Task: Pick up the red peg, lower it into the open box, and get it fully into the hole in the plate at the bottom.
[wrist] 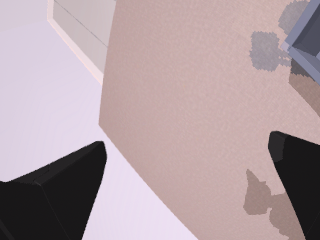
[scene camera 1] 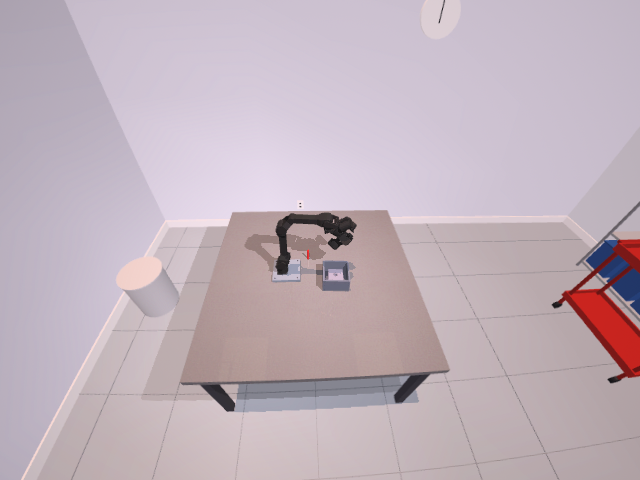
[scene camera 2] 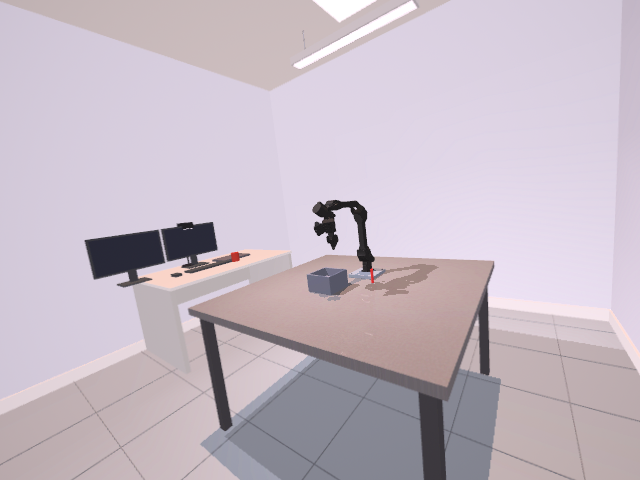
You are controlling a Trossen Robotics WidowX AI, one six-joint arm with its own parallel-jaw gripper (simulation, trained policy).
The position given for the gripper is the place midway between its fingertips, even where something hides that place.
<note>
In view: the gripper (wrist: 189, 145) and a grey box (scene camera 2: 318, 281).
</note>
